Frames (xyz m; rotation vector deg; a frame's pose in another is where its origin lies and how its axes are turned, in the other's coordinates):
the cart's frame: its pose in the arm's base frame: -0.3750 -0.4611 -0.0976 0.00 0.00 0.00
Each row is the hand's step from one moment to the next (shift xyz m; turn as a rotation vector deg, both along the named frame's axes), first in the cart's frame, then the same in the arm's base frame.
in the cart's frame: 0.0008 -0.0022 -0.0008 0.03 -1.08 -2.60
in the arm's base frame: 0.0008 -0.0022 -0.0008 0.03 -1.08 -2.60
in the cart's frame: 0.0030 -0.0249 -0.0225 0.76 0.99 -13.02
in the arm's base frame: 0.0030 -0.0249 -0.0225 0.76 0.99 -13.02
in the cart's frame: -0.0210 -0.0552 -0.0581 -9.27 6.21 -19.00
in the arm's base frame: -0.0210 -0.0552 -0.0581 -9.27 6.21 -19.00
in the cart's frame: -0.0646 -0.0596 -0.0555 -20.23 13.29 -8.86
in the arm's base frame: -0.0646 -0.0596 -0.0555 -20.23 13.29 -8.86
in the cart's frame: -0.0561 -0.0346 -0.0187 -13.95 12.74 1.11
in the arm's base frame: -0.0561 -0.0346 -0.0187 -13.95 12.74 1.11
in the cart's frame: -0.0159 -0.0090 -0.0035 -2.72 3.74 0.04
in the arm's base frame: -0.0159 -0.0090 -0.0035 -2.72 3.74 0.04
